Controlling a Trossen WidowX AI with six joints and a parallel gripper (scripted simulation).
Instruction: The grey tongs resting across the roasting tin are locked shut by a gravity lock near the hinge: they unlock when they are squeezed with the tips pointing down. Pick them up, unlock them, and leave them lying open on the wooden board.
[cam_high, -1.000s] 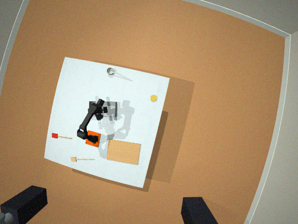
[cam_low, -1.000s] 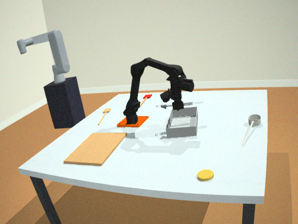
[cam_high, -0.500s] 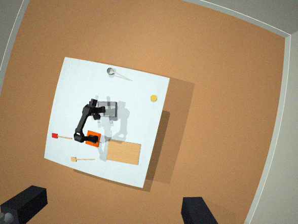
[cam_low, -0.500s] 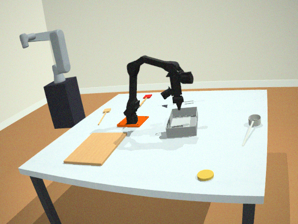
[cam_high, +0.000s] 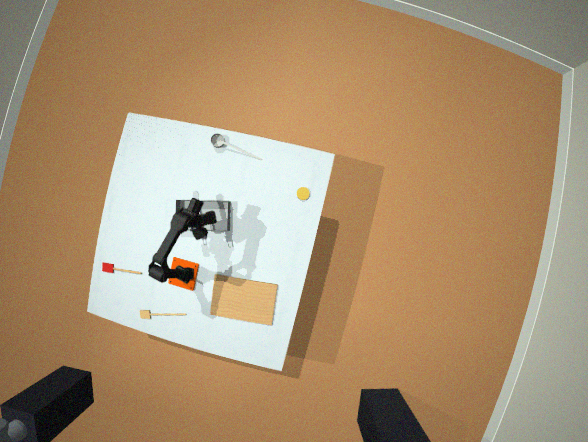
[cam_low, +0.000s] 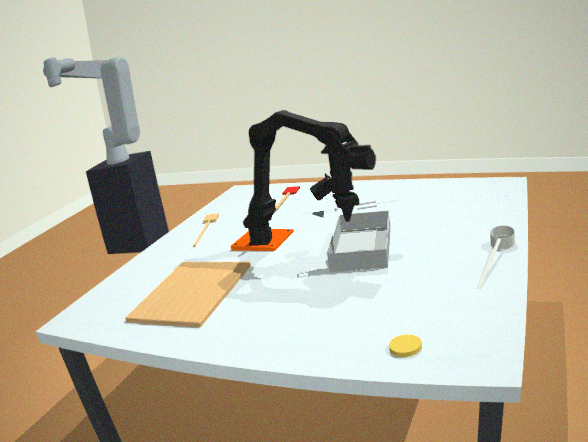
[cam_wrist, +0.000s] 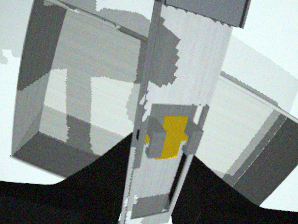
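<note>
Right now the yellow lock piece is 4 cm above my gripper tip, 2 cm behind it and 1 cm to the right of it. Round my gripper tip: grey roasting tin (8 cm below, 3 cm to the left, 3 cm ahead); wooden board (43 cm behind, 21 cm to the right, 10 cm below); yellow disc (51 cm to the right, 18 cm ahead, 10 cm below).
</note>
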